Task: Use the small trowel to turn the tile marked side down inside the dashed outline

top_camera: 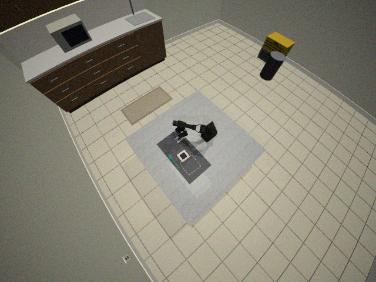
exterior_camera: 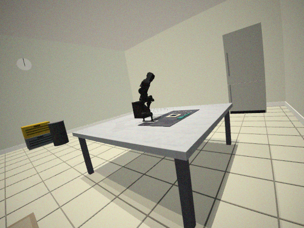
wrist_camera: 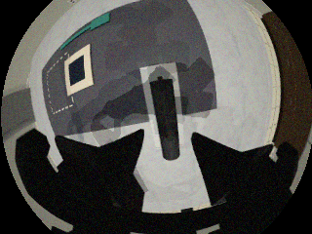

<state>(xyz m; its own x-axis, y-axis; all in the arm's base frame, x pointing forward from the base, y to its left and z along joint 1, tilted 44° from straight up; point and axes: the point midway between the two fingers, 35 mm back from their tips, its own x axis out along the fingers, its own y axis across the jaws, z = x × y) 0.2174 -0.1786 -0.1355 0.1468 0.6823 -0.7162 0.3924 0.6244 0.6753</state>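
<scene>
My gripper tip is now 20 mm past the trowel and 70 mm above it. Also, from my gripper tip: teal strip (310 mm ahead, 130 mm to the left, 100 mm below); tile (190 mm ahead, 180 mm to the left, 100 mm below).
</scene>
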